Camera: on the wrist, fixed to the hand. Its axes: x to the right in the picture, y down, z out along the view.
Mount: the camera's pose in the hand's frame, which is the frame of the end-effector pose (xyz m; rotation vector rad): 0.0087 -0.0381 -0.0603 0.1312 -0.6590 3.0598
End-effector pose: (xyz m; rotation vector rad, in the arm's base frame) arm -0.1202 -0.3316 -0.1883 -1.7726 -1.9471 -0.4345
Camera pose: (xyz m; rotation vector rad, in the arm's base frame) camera -0.1507 -0.3605 -0.1300 -2.2123 1.7586 1.2109
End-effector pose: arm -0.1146 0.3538 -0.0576 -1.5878 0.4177 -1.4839
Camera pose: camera -0.1804 0.3455 -0.0299 0.1241 1.1542 1.2781
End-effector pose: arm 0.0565 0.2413 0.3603 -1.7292 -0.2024 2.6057
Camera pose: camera 0.1060 0.2860 0.3335 -0.2347 -1.2272 -0.2706
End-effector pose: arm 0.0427 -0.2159 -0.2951 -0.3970 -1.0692 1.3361
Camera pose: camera 0.1122 -0.1980 -0.2925 0.6979 -0.1313 -1.5439
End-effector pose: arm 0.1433 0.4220 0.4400 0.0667 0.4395 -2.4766
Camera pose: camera 0.1107 0.4656 0.3931 -0.0441 -0.2600 0.5778
